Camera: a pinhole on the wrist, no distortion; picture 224 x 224 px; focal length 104.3 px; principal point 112.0 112.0 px. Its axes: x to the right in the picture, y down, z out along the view. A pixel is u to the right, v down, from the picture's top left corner.
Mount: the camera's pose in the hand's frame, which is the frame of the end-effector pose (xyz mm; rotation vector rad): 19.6 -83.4 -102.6 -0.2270 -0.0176 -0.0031
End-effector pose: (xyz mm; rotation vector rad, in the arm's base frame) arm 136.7 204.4 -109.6 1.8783 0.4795 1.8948
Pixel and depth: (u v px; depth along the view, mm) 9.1 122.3 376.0
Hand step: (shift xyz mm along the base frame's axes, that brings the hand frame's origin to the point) 243.4 -233.4 -278.3
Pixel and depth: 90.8 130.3 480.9
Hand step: 337.7 -154.6 -8.5
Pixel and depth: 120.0 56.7 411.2
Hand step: 359.1 176.6 -61.9
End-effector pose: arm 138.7 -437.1 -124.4 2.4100 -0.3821 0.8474
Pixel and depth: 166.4 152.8 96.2
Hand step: 54.7 24.4 44.5
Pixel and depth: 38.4 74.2 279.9
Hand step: 4.0 0.4 -289.1
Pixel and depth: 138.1 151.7 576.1
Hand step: 207.2 -462.9 -62.4
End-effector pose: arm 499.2 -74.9 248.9 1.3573 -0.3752 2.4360
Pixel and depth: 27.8 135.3 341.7
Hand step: 262.0 -181.5 -122.0
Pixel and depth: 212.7 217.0 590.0
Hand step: -272.4 -615.5 633.3
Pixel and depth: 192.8 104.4 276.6
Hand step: 38.4 6.0 288.6
